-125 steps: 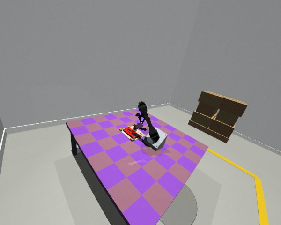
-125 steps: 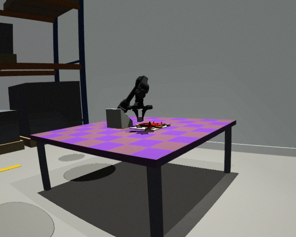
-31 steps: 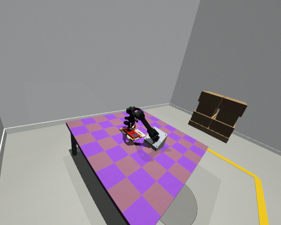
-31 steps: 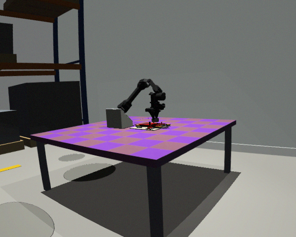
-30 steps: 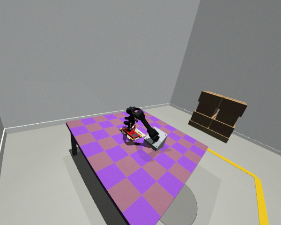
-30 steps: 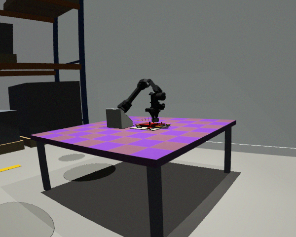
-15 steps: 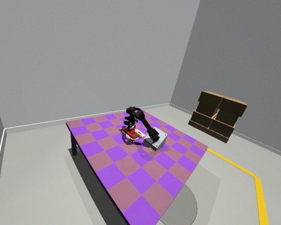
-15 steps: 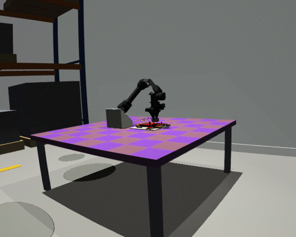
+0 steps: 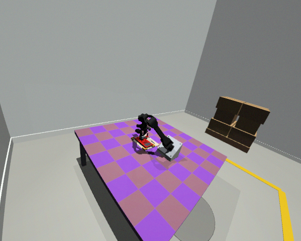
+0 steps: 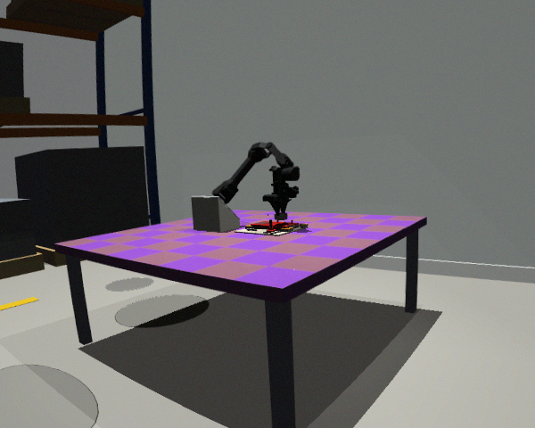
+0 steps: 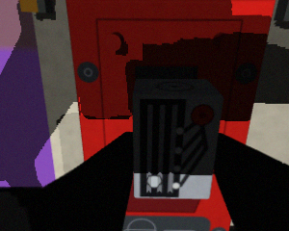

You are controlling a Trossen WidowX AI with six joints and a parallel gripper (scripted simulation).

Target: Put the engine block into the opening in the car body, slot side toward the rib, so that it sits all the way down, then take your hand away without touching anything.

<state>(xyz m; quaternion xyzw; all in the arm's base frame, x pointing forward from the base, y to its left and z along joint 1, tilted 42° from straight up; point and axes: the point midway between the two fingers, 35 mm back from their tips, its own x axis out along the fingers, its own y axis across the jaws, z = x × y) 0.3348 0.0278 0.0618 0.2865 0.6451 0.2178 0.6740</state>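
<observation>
The engine block is 10 mm below my gripper tip.
</observation>
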